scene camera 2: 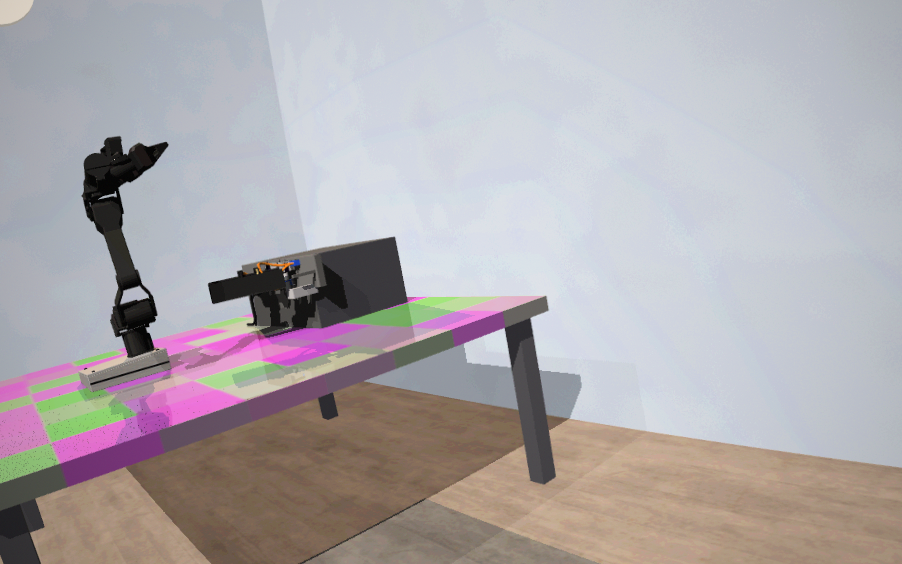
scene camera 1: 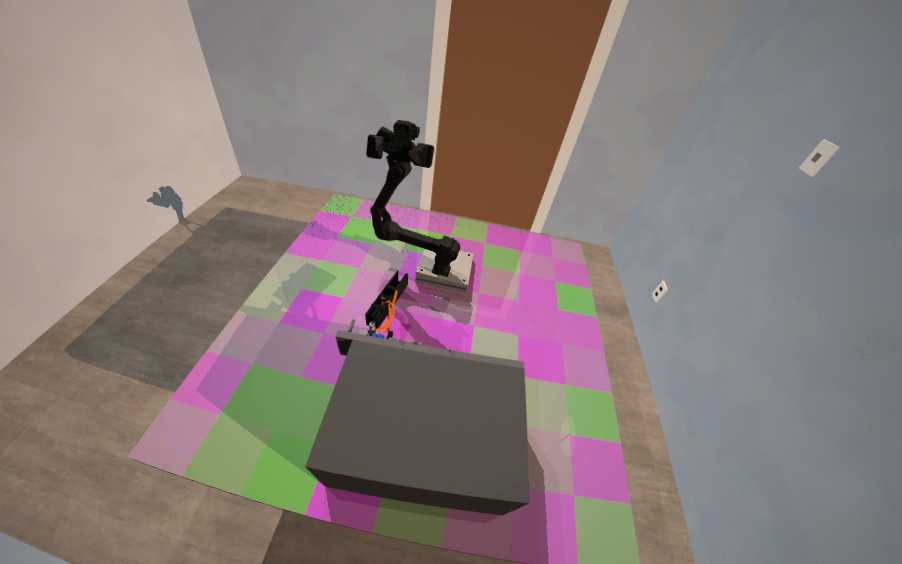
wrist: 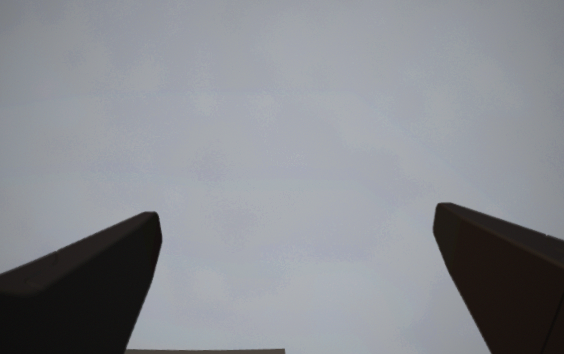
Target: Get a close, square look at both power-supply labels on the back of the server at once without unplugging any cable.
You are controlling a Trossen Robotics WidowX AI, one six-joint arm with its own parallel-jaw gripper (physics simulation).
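Seen in the pictures: gripper, fingertip midpoint: (scene camera 2: 162, 147) (scene camera 1: 392, 151) (wrist: 298, 222); arm's base, link origin: (scene camera 2: 140, 353) (scene camera 1: 441, 269).
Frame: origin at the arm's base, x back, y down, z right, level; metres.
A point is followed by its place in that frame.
Observation:
The grey server box (scene camera 1: 425, 425) @(x -0.648, y -0.158, z -0.081 m) (scene camera 2: 362, 285) @(x -0.631, y -0.039, z 0.136 m) lies on the table, its back towards the arm's base. A black hinged bar (scene camera 1: 377, 312) @(x -0.342, y -0.099, z 0.134 m) (scene camera 2: 239, 288) @(x -0.265, y -0.114, z 0.131 m) juts out from that back, with orange cables (scene camera 1: 393, 311) @(x -0.372, y -0.162, z 0.075 m) (scene camera 2: 266, 265) along it. Small blue and metallic parts show where it meets the server. The power-supply labels cannot be made out in any view. My gripper (scene camera 1: 399, 151) @(x -0.133, y -0.498, z 0.155 m) (scene camera 2: 164, 146) @(x -0.133, y -0.498, z 0.155 m) (wrist: 298, 222) @(x -0.133, y -0.498, z 0.155 m) is open and empty, high above the table and well apart from the server. In the wrist view its two dark fingers stand wide apart before a pale blue-grey wall.
The arm's pale base plate (scene camera 1: 432, 283) @(x -0.050, y 0.035, z 0.021 m) (scene camera 2: 126, 373) @(x 0.062, y 0.027, z 0.092 m) sits on the pink and green checkered table (scene camera 1: 588, 415) @(x -0.445, y 0.048, z -0.563 m) (scene camera 2: 279, 397) @(x -0.112, y 0.062, z 0.648 m). The black bar lies between the base and the server. A brown door (scene camera 1: 515, 99) stands behind the arm. A brownish strip (wrist: 205, 351) @(x -0.766, y -0.159, z -0.041 m) shows at the wrist view's bottom edge.

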